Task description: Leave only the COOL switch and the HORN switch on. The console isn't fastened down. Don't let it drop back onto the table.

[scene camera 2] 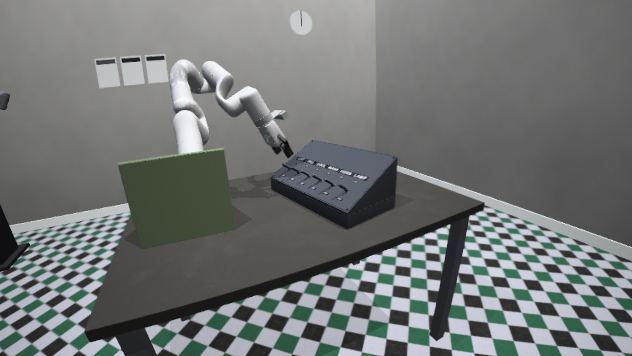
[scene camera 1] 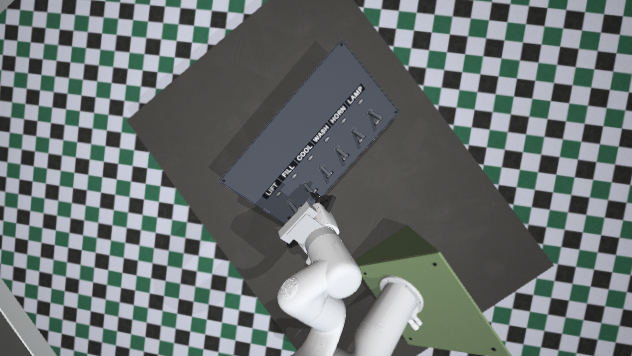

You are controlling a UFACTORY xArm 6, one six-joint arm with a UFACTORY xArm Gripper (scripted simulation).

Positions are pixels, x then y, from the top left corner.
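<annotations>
Dark grey sloped console (scene camera 2: 348, 186), 92 cm from the lens.
</annotations>
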